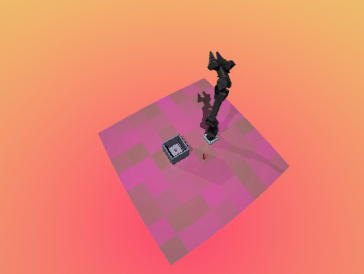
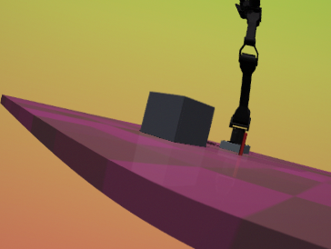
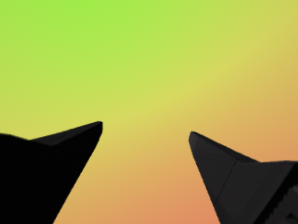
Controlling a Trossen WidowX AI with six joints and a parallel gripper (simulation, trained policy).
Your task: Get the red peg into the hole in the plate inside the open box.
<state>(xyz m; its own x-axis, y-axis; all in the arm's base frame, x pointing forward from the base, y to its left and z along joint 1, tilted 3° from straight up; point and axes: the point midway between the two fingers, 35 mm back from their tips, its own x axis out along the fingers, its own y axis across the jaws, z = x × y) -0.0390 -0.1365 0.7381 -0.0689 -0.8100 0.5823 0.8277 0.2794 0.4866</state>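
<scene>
Right now the red peg is 16 cm ahead of my gripper tip, 29 cm to the left of it and 75 cm below it. Also, from my gripper tip: light grey plate (33 cm ahead, 12 cm to the left, 75 cm below).
</scene>
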